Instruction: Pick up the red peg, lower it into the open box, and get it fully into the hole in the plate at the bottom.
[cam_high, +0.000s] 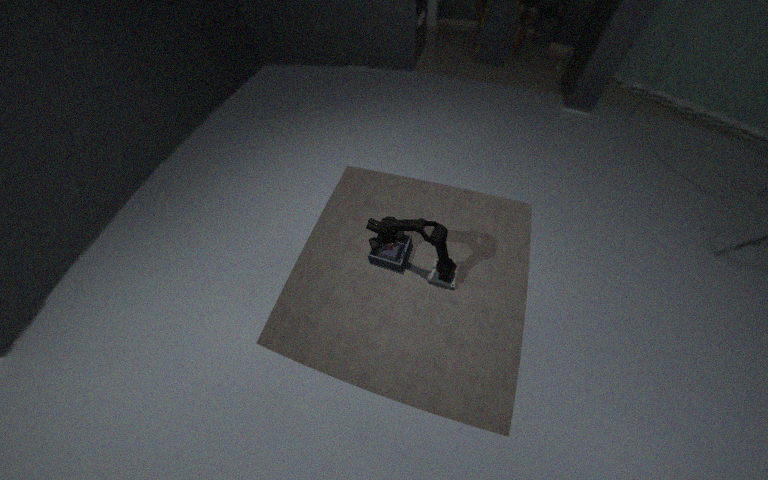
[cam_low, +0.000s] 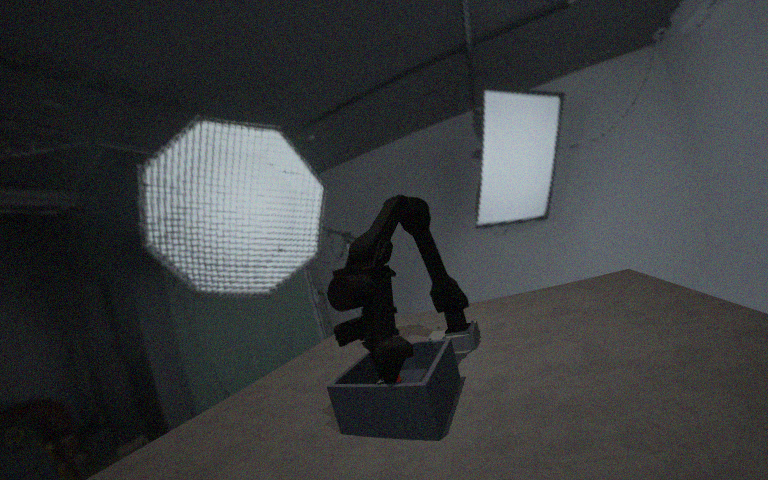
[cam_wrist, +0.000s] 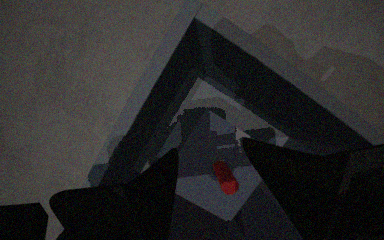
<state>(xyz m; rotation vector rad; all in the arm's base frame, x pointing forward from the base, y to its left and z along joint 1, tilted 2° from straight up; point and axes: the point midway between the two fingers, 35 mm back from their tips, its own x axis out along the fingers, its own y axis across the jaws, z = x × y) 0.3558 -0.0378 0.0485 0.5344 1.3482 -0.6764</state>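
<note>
Now: the red peg 20 mm below my gripper tip, 20 mm behind it and 10 mm to the left of it. Round my gripper tip: pale plate 20 mm below, 20 mm behind, 10 mm to the left; box 40 mm below, 20 mm behind, 10 mm to the left.
</note>
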